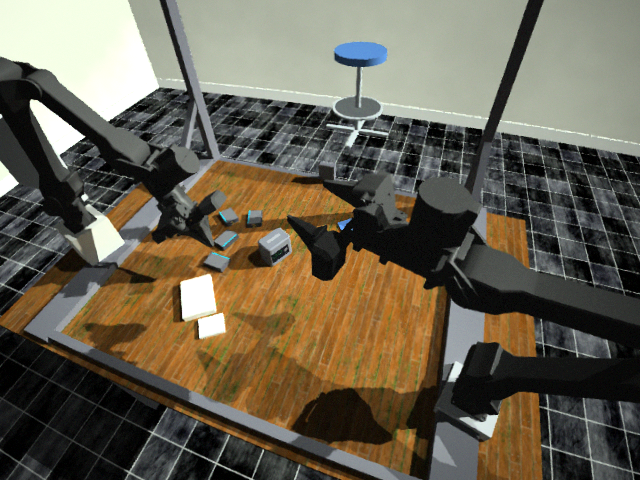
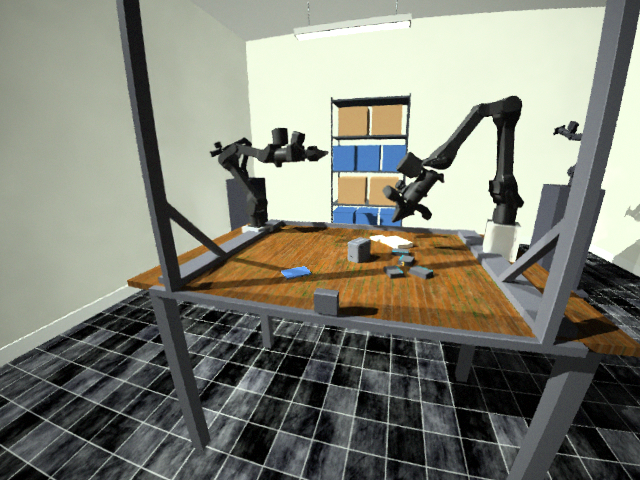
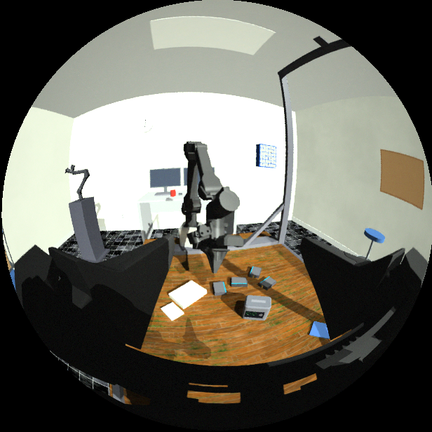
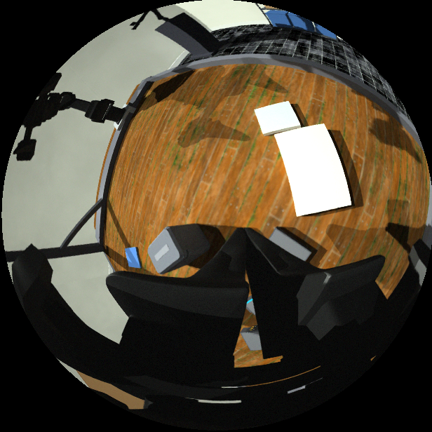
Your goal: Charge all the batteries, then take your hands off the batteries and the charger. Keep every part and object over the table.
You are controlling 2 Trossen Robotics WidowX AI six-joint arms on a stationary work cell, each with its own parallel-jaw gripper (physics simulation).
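Places are measured from the left arm's base along level axes (x ahead, y left, z up), in millimetres.
Where they show: left gripper, fingertip midpoint: [image 1: 306, 199] [image 2: 322, 152]; right gripper, fingertip midpoint: [image 1: 212, 246] [image 2: 392, 221]; left arm's base at its link origin: [image 1: 472, 397] [image 2: 257, 225]; right arm's base at its link origin: [image 1: 80, 221] [image 2: 503, 223].
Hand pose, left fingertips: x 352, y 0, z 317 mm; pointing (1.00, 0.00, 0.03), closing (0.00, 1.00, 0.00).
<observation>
Each offset is from my left fingertips to the top centre of the thing.
The grey charger @(dx +189, dy -94, dz -284 mm) [image 1: 274, 246] [image 2: 358, 250] [image 3: 257, 307] [image 4: 172, 250] stands upright on the table. Several grey batteries with cyan stripes lie loose beside it: one @(dx +304, dy +14, dz -334 mm) [image 1: 216, 261] [image 2: 400, 252] [image 3: 219, 288] [image 4: 291, 245] nearest the white blocks, another @(dx +339, dy -57, dz -334 mm) [image 1: 225, 239] [image 2: 406, 260] [image 3: 239, 282] behind it, and two farther back, one @(dx +325, dy -161, dz -334 mm) [image 1: 254, 218] [image 2: 393, 271] [image 3: 267, 283] and one @(dx +396, dy -126, dz -334 mm) [image 1: 228, 216] [image 2: 421, 272] [image 3: 255, 272]. My right gripper [image 1: 211, 243] [image 2: 397, 219] [image 3: 214, 272] [image 4: 242, 234] is shut and empty, above the table near the batteries. My left gripper [image 1: 307, 200] is open and empty, high above the table.
A large white block @(dx +263, dy +118, dz -332 mm) [image 1: 197, 297] [image 3: 188, 294] [image 4: 315, 170] and a smaller one @(dx +182, dy +153, dz -341 mm) [image 1: 211, 326] [image 3: 172, 311] [image 4: 278, 118] lie near the batteries. A flat blue object @(dx +68, dy -291, dz -344 mm) [image 2: 296, 272] [image 3: 319, 330] [image 4: 133, 257] lies beyond the charger. A grey box @(dx +250, dy -436, dz -292 mm) [image 2: 326, 301] stands at the table edge.
</observation>
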